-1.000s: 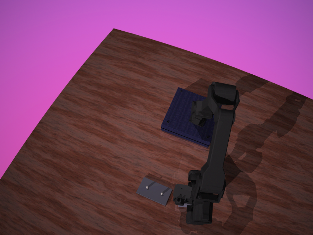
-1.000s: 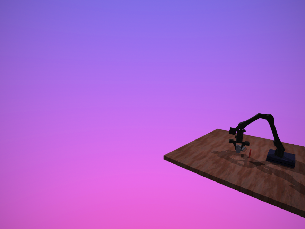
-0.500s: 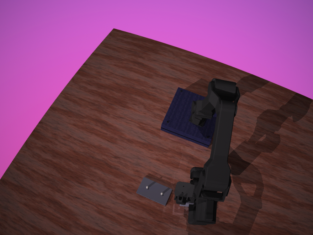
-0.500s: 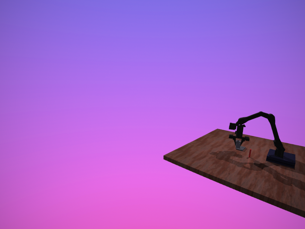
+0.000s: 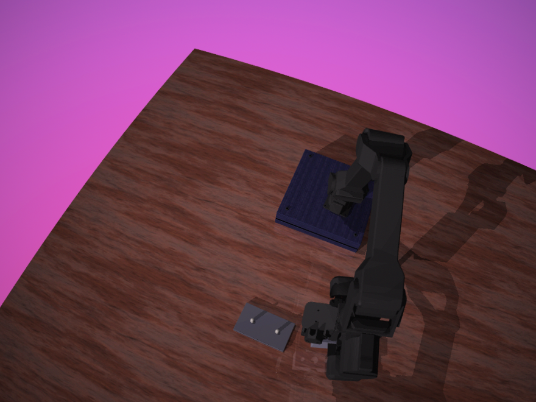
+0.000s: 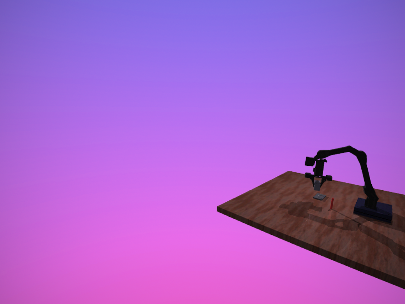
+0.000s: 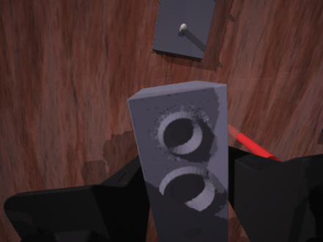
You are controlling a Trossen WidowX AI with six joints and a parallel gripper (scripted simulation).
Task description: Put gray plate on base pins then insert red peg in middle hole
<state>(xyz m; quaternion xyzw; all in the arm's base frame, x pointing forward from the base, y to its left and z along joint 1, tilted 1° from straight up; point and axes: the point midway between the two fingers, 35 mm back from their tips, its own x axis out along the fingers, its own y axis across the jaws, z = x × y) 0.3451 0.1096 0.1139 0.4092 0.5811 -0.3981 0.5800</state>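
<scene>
My gripper tip is 130 mm past the red peg, 20 mm to the right of it and 80 mm above it. Round my gripper tip: gray plate: 30 mm above.
</scene>
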